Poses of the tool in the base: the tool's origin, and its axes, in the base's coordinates. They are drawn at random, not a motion.
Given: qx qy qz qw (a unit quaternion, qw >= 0); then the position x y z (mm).
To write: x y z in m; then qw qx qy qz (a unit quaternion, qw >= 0). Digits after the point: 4 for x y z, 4 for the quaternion.
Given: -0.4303, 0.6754, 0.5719, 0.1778, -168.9, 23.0, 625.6
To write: -0.1689, 0.0230, 0.6256, 0.1778, -0.4303, 0.6754, 0.5719
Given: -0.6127, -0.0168, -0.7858, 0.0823, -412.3, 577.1, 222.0
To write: -0.4123, 0.5771, 0.2220, 0.0823, -0.6127, -0.0168, -0.7858
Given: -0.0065, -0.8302, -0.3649, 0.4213, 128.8, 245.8, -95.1
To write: 0.1288, 0.2458, -0.0951, 0.4213, -0.0065, -0.8302, -0.3649
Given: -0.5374, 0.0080, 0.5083, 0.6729, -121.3, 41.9, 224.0
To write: -0.1213, 0.0419, 0.2240, 0.6729, -0.5374, 0.0080, 0.5083
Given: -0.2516, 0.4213, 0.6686, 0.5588, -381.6, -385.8, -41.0
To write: -0.3816, -0.3858, -0.0410, 0.5588, -0.2516, 0.4213, 0.6686
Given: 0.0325, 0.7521, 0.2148, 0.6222, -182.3, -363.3, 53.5
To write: -0.1823, -0.3633, 0.0535, 0.6222, 0.0325, 0.7521, 0.2148
